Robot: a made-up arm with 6 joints. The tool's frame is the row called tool. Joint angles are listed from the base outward.
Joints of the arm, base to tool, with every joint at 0 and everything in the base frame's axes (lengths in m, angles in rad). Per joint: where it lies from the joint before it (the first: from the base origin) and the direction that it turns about. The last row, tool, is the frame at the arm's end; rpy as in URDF.
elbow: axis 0 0 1 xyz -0.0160 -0.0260 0.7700
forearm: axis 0 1 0 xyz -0.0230 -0.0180 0.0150
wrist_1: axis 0 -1 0 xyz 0.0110 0.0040 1.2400
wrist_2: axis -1 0 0 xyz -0.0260 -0.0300 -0.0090
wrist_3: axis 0 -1 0 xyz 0.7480 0.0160 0.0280
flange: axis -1 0 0 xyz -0.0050 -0.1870 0.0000
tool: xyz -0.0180 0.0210 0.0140 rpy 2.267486 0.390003 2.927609
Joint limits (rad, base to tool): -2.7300..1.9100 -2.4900..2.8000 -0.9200..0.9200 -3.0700..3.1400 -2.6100..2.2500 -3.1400..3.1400
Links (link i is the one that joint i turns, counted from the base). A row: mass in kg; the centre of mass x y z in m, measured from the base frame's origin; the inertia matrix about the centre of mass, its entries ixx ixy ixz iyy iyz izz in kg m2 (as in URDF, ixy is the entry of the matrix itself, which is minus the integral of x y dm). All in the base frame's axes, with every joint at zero. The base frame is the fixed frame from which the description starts. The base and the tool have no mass.
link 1: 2.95; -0.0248 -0.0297 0.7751; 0.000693 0 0 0.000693 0 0.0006
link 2: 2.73; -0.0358 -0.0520 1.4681; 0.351 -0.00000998 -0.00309 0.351 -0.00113 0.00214
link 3: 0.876; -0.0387 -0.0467 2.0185; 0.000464 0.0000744 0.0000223 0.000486 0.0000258 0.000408
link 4: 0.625; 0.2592 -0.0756 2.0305; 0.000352 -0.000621 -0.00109 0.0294 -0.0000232 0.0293
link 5: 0.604; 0.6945 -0.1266 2.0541; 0.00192 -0.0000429 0 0.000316 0 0.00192
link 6: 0.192; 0.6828 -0.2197 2.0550; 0.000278 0 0 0.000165 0 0.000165
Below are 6 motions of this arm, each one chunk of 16 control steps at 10 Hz.
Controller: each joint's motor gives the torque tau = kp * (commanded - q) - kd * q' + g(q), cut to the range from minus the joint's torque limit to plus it. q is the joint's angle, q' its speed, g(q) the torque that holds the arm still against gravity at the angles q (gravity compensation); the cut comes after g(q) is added. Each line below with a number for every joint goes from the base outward.
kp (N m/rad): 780 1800 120 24 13 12
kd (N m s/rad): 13 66 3.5 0.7 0.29 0.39
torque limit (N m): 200 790 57 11 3.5 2.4
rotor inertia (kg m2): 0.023 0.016 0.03 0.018 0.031 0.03
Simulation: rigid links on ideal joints. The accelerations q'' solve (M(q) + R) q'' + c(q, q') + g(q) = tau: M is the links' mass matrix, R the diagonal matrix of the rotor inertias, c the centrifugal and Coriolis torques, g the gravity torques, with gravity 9.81 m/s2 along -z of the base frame. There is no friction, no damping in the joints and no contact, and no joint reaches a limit. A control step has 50 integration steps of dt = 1/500 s. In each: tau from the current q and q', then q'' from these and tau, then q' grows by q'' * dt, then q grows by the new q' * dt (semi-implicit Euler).
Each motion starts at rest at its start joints. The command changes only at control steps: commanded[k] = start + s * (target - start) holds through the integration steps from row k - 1 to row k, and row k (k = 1, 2, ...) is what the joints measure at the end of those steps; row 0 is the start. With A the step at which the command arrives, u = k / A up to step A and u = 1 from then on. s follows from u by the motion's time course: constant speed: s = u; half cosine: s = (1 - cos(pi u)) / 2; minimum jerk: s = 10 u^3 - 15 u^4 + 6 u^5; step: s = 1 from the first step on.
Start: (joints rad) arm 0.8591 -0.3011 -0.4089 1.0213 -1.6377 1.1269
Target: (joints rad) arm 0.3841 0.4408 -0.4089 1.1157 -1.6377 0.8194
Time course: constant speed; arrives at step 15
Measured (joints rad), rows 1 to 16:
1: 0.8220 -0.2554 -0.3972 1.0174 -1.6363 1.1089
2: 0.7936 -0.1926 -0.4004 1.0262 -1.6383 1.0805
3: 0.7623 -0.1445 -0.4143 1.0273 -1.6393 1.0599
4: 0.7305 -0.0980 -0.4126 1.0320 -1.6384 1.0420
5: 0.6985 -0.0478 -0.4037 1.0381 -1.6380 1.0213
6: 0.6659 0.0022 -0.4039 1.0440 -1.6383 1.0002
7: 0.6329 0.0516 -0.4086 1.0508 -1.6384 0.9797
8: 0.5998 0.1011 -0.4091 1.0589 -1.6383 0.9592
9: 0.5670 0.1506 -0.4067 1.0677 -1.6380 0.9387
10: 0.5345 0.2000 -0.4060 1.0761 -1.6379 0.9183
11: 0.5022 0.2495 -0.4071 1.0841 -1.6379 0.8977
12: 0.4702 0.2991 -0.4076 1.0917 -1.6379 0.8772
13: 0.4383 0.3485 -0.4071 1.0990 -1.6378 0.8567
14: 0.4065 0.3980 -0.4067 1.1061 -1.6378 0.8362
15: 0.3747 0.4474 -0.4068 1.1129 -1.6378 0.8157
16: 0.3819 0.4505 -0.4203 1.1014 -1.6415 0.8130

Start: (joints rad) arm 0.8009 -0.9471 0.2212 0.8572 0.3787 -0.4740
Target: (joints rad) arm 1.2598 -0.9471 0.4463 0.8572 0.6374 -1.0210
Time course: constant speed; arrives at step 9
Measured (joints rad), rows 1 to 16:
1: 0.8470 -0.9464 0.2438 0.8779 0.4090 -0.5340
2: 0.9301 -0.9480 0.2821 0.8520 0.4480 -0.6122
3: 0.9857 -0.9489 0.3095 0.8414 0.4749 -0.6693
4: 1.0162 -0.9474 0.3267 0.8578 0.5004 -0.7261
5: 1.0627 -0.9467 0.3487 0.8655 0.5286 -0.7877
6: 1.1268 -0.9476 0.3783 0.8552 0.5588 -0.8494
7: 1.1819 -0.9482 0.4061 0.8492 0.5891 -0.9108
8: 1.2247 -0.9477 0.4285 0.8555 0.6167 -0.9711
9: 1.2720 -0.9472 0.4513 0.8601 0.6440 -1.0310
10: 1.2847 -0.9484 0.4542 0.8323 0.6447 -1.0334
11: 1.2552 -0.9474 0.4448 0.8567 0.6348 -1.0161
12: 1.2421 -0.9464 0.4436 0.8741 0.6340 -1.0181
13: 1.2604 -0.9471 0.4471 0.8600 0.6372 -1.0220
14: 1.2720 -0.9475 0.4480 0.8461 0.6397 -1.0221
15: 1.2611 -0.9471 0.4457 0.8537 0.6384 -1.0214
16: 1.2517 -0.9469 0.4452 0.8643 0.6357 -1.0203

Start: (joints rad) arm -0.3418 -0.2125 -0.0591 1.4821 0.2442 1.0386
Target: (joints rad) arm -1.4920 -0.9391 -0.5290 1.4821 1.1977 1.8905
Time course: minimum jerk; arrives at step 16
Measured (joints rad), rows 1 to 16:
1: -0.3446 -0.2140 -0.0608 1.4811 0.2465 1.0405
2: -0.3620 -0.2238 -0.0709 1.4765 0.2615 1.0530
3: -0.4024 -0.2489 -0.0908 1.4706 0.2982 1.0837
4: -0.4703 -0.2913 -0.1177 1.4657 0.3569 1.1341
5: -0.5669 -0.3499 -0.1521 1.4652 0.4357 1.2029
6: -0.6877 -0.4220 -0.1954 1.4694 0.5320 1.2871
7: -0.8201 -0.5033 -0.2456 1.4729 0.6399 1.3821
8: -0.9557 -0.5892 -0.2992 1.4745 0.7525 1.4823
9: -1.0891 -0.6741 -0.3530 1.4763 0.8630 1.5813
10: -1.2126 -0.7529 -0.4040 1.4788 0.9647 1.6731
11: -1.3189 -0.8206 -0.4494 1.4817 1.0516 1.7524
12: -1.4020 -0.8739 -0.4860 1.4842 1.1194 1.8148
13: -1.4582 -0.9111 -0.5115 1.4857 1.1657 1.8582
14: -1.4876 -0.9323 -0.5256 1.4857 1.1910 1.8827
15: -1.4954 -0.9400 -0.5302 1.4845 1.1990 1.8914
16: -1.4918 -0.9397 -0.5293 1.4824 1.1978 1.8910

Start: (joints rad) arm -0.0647 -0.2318 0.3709 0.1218 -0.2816 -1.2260
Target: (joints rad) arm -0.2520 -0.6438 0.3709 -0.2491 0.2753 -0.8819
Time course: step
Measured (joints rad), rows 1 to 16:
1: -0.2744 -0.5973 0.1244 -0.4797 0.1021 -0.9166
2: -0.2605 -0.7391 0.6086 -0.1286 0.5543 -0.7909
3: -0.2579 -0.6904 0.6996 -0.0487 0.1811 -0.9074
4: -0.2539 -0.6355 0.3188 -0.2818 0.1780 -0.9004
5: -0.2386 -0.6056 0.1696 -0.3777 0.3535 -0.8717
6: -0.2530 -0.6321 0.3201 -0.2825 0.2795 -0.8834
7: -0.2568 -0.6578 0.4730 -0.1845 0.2367 -0.8843
8: -0.2540 -0.6602 0.4429 -0.2069 0.2865 -0.8803
9: -0.2508 -0.6413 0.3496 -0.2626 0.2832 -0.8818
10: -0.2495 -0.6332 0.3185 -0.2813 0.2677 -0.8828
11: -0.2519 -0.6407 0.3594 -0.2563 0.2772 -0.8821
12: -0.2534 -0.6482 0.3974 -0.2327 0.2767 -0.8815
13: -0.2526 -0.6478 0.3896 -0.2377 0.2725 -0.8818
14: -0.2515 -0.6430 0.3642 -0.2533 0.2758 -0.8820
15: -0.2514 -0.6411 0.3568 -0.2578 0.2766 -0.8820
16: -0.2520 -0.6430 0.3684 -0.2506 0.2748 -0.8819

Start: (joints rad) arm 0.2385 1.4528 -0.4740 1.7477 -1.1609 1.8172
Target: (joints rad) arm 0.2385 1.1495 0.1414 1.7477 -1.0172 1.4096
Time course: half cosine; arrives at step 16
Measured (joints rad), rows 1 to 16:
1: 0.2385 1.4501 -0.4698 1.7487 -1.1594 1.8130
2: 0.2385 1.4412 -0.4526 1.7495 -1.1546 1.8000
3: 0.2385 1.4261 -0.4197 1.7486 -1.1470 1.7796
4: 0.2385 1.4066 -0.3768 1.7475 -1.1375 1.7534
5: 0.2385 1.3831 -0.3284 1.7473 -1.1261 1.7216
6: 0.2385 1.3564 -0.2742 1.7474 -1.1132 1.6854
7: 0.2385 1.3276 -0.2145 1.7469 -1.0994 1.6466
8: 0.2386 1.2976 -0.1524 1.7464 -1.0853 1.6066
9: 0.2385 1.2678 -0.0913 1.7460 -1.0712 1.5668
10: 0.2385 1.2392 -0.0334 1.7458 -1.0578 1.5288
11: 0.2385 1.2130 0.0197 1.7456 -1.0456 1.4941
12: 0.2385 1.1901 0.0659 1.7454 -1.0351 1.4639
13: 0.2385 1.1715 0.1032 1.7452 -1.0267 1.4396
14: 0.2385 1.1579 0.1300 1.7452 -1.0207 1.4219
15: 0.2385 1.1499 0.1455 1.7453 -1.0173 1.4115
16: 0.2385 1.1477 0.1490 1.7455 -1.0166 1.4089

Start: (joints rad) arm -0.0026 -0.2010 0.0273 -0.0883 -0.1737 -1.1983
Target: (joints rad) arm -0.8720 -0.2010 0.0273 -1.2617 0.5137 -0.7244
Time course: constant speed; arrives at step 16
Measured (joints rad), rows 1 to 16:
1: -0.0632 -0.2015 0.0298 -0.1827 -0.1263 -1.1686
2: -0.1180 -0.2022 0.0257 -0.2515 -0.0669 -1.1328
3: -0.1721 -0.2016 0.0257 -0.3236 -0.0340 -1.1050
4: -0.2265 -0.2016 0.0263 -0.3945 0.0072 -1.0764
5: -0.2808 -0.2018 0.0263 -0.4660 0.0550 -1.0459
6: -0.3351 -0.2018 0.0260 -0.5375 0.0962 -1.0163
7: -0.3894 -0.2017 0.0256 -0.6092 0.1380 -0.9869
8: -0.4436 -0.2017 0.0253 -0.6808 0.1821 -0.9572
9: -0.4978 -0.2018 0.0253 -0.7524 0.2248 -0.9275
10: -0.5520 -0.2018 0.0252 -0.8241 0.2673 -0.8979
11: -0.6062 -0.2018 0.0251 -0.8960 0.3104 -0.8682
12: -0.6604 -0.2017 0.0249 -0.9680 0.3533 -0.8386
13: -0.7146 -0.2017 0.0249 -1.0400 0.3961 -0.8089
14: -0.7688 -0.2017 0.0249 -1.1122 0.4390 -0.7792
15: -0.8230 -0.2017 0.0249 -1.1845 0.4819 -0.7496
16: -0.8771 -0.2017 0.0249 -1.2570 0.5248 -0.7199

